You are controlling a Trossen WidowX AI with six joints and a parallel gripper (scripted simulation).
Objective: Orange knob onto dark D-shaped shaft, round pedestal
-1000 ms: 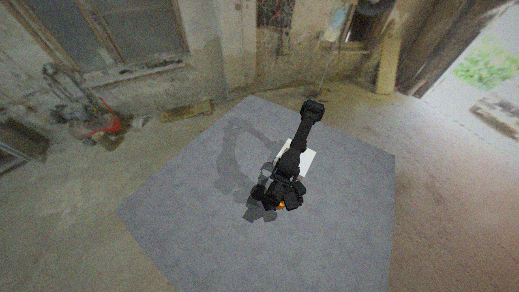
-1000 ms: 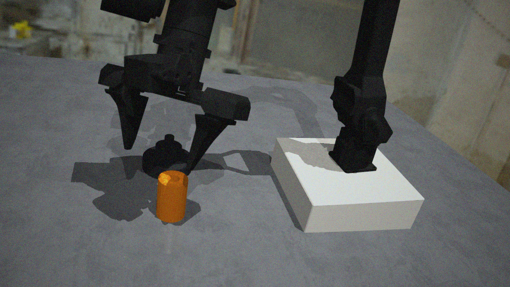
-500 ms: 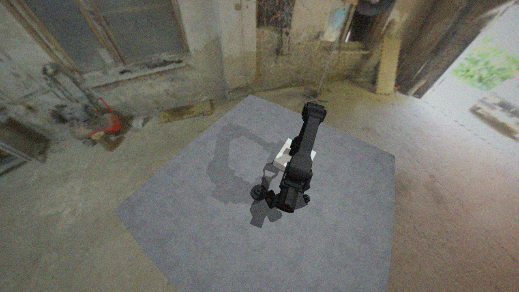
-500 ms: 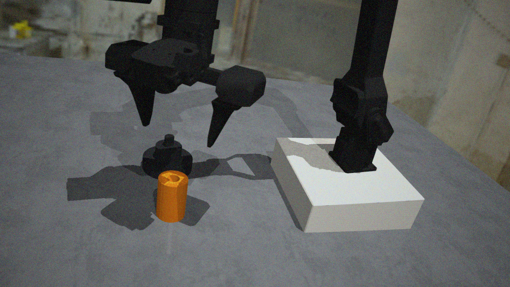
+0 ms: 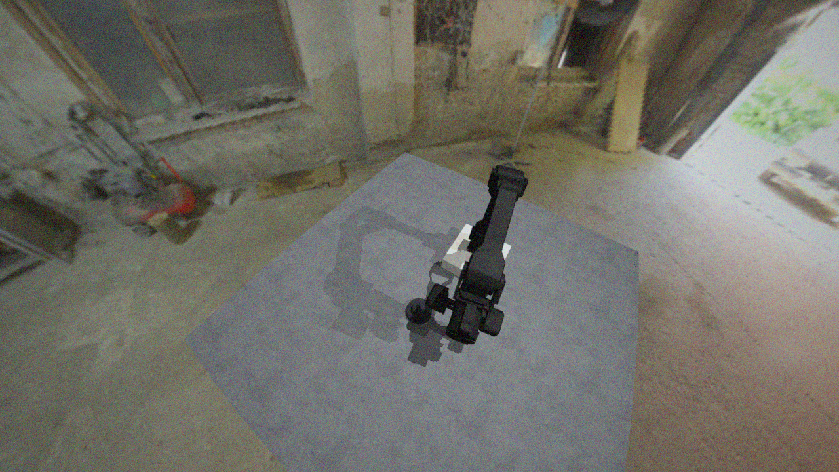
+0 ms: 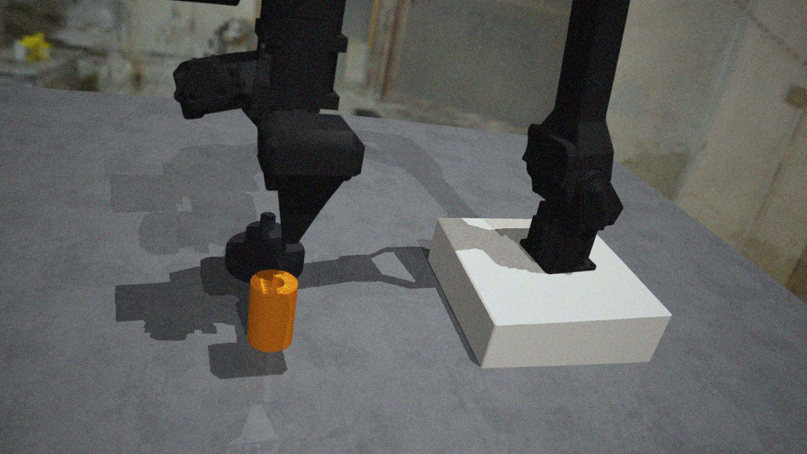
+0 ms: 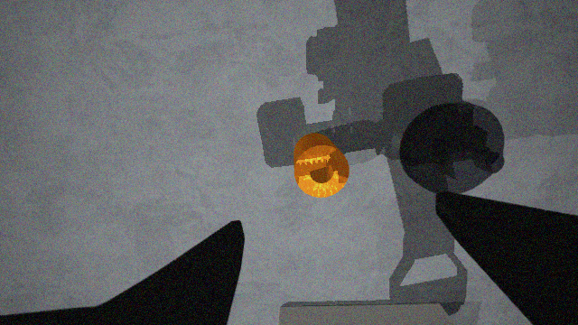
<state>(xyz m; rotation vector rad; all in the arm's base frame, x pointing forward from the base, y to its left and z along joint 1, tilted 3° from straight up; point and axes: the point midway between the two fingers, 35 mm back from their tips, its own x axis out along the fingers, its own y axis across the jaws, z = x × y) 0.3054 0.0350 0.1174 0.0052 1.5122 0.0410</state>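
Now: the orange knob 100 mm below my gripper tip. Round my gripper tip: short shaft 10 mm behind, 130 mm to the right, 90 mm below.
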